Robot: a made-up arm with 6 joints.
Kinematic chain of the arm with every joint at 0, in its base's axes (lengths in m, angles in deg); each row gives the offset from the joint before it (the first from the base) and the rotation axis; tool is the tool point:
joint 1: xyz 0 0 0.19 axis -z
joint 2: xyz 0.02 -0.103 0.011 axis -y
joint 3: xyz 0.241 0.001 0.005 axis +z
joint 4: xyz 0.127 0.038 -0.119 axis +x
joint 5: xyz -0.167 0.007 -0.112 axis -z
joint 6: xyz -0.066 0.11 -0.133 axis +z
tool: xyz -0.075 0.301 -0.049
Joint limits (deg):
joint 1: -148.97..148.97
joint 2: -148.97..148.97
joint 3: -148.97..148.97
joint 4: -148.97..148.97
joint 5: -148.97..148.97
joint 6: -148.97..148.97
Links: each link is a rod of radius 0.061 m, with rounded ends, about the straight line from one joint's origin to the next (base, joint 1, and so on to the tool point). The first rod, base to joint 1, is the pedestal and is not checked.
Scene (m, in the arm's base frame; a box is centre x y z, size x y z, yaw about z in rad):
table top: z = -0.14
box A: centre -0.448 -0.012 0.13 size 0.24 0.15 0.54 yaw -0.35
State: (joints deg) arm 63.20 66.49 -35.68 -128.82 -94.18 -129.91
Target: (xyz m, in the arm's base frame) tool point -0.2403 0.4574 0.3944
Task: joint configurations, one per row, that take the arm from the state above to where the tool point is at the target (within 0.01 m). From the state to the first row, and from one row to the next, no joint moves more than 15 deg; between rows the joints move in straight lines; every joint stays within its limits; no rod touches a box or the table.
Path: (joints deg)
1: 75.29 72.54 -44.26 -132.85 -105.12 -124.01
2: 87.38 78.59 -52.84 -136.88 -116.07 -118.11
3: 99.47 84.64 -61.42 -140.91 -127.01 -112.20
4: 111.55 90.70 -70.00 -144.94 -137.96 -106.30
5: 123.64 96.75 -78.58 -148.97 -148.90 -100.40
6: 126.90 103.77 -65.08 -148.97 -137.76 -109.02
7: 130.16 110.79 -51.57 -148.97 -126.61 -117.64
8: 133.42 117.80 -38.06 -148.97 -115.46 -126.26
9: 136.68 124.82 -24.55 -148.97 -104.32 -134.88
10: 139.94 131.84 -11.04 -148.97 -93.17 -143.50
11: 132.23 137.55 1.70 -148.97 -83.98 -131.13
12: 124.52 143.26 14.44 -148.97 -74.78 -118.77
13: 116.81 148.97 27.18 -148.97 -65.59 -106.40

